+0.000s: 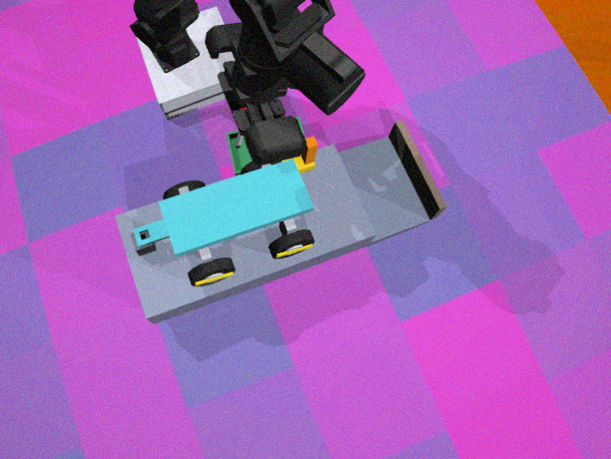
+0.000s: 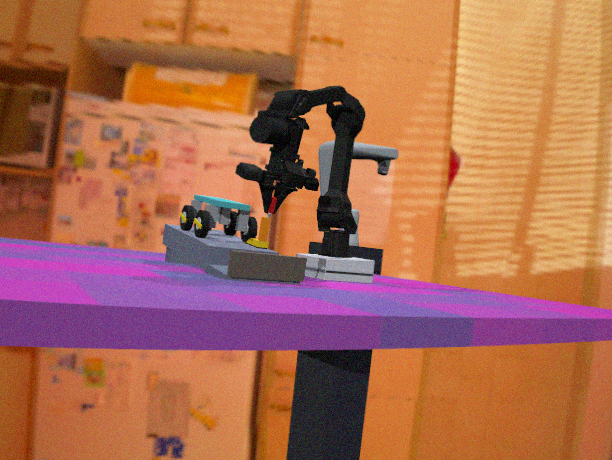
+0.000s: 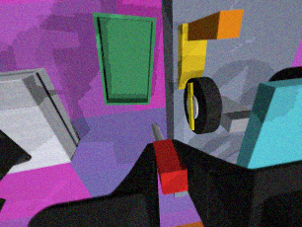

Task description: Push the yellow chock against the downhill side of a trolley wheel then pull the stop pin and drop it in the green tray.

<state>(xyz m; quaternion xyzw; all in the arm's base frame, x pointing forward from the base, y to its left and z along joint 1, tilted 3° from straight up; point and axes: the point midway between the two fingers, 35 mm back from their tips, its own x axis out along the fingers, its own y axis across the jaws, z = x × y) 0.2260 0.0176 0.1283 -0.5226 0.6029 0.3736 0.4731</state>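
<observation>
The yellow chock is 6 cm below my gripper tip, 5 cm ahead of it and 4 cm to the left of it. Also, from my gripper tip: trolley 9 cm ahead, 7 cm to the right, 2 cm below; then red-headed stop pin right at my gripper tip; then grey ramp 9 cm below, 9 cm ahead, 6 cm to the right.
</observation>
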